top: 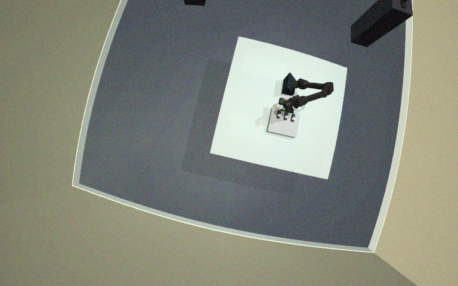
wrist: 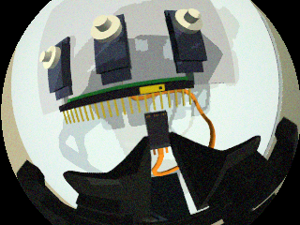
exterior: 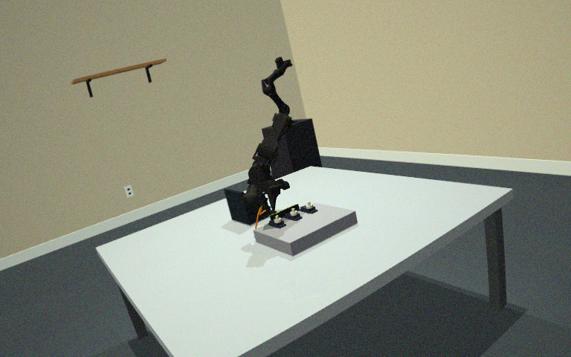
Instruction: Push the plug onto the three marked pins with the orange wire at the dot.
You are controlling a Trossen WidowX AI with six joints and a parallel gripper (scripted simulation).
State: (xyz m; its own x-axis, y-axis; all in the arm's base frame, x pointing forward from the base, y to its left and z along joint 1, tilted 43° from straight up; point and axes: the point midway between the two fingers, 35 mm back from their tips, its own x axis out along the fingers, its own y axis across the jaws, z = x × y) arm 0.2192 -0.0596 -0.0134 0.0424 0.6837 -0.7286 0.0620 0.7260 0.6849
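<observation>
My gripper tip is now 5 cm short of the yellow band. From my gripper tip the other things lie so: grey printed holder: 21 cm ahead, 2 cm to the left, 4 cm below.
</observation>
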